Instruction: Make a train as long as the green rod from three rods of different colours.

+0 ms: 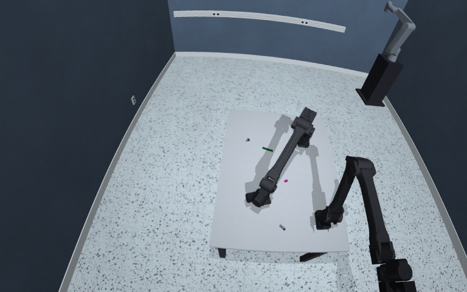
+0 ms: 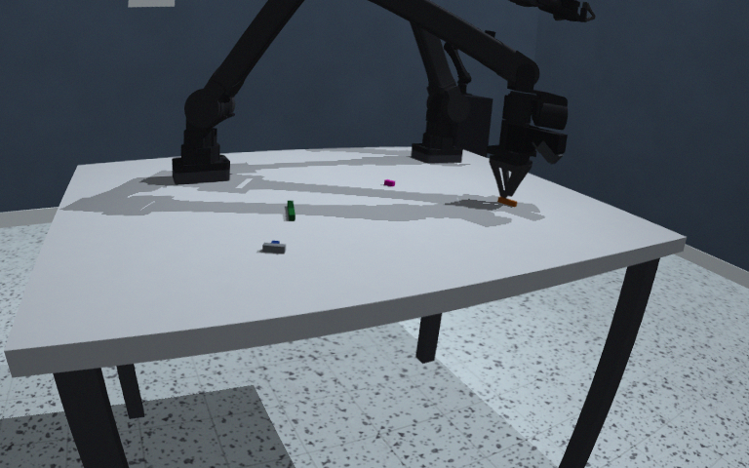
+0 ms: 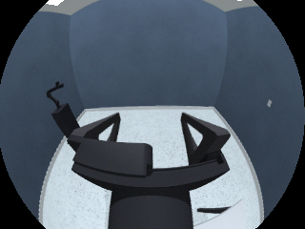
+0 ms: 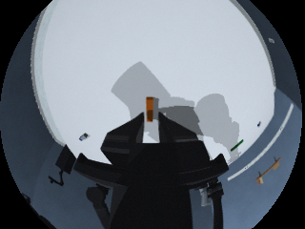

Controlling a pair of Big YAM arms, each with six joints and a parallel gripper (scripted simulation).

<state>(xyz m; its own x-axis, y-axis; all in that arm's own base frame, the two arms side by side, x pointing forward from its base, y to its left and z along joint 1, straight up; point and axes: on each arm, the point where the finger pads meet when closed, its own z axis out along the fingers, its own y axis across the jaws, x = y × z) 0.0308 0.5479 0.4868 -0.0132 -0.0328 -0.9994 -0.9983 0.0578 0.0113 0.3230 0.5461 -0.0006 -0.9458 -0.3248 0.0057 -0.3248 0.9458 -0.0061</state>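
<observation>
My right hand is 2 cm above the orange rod. From my right hand the other things lie so: magenta rod 19 cm behind, 16 cm to the right, 2 cm below; green rod 9 cm behind, 42 cm to the right, 2 cm below.
</observation>
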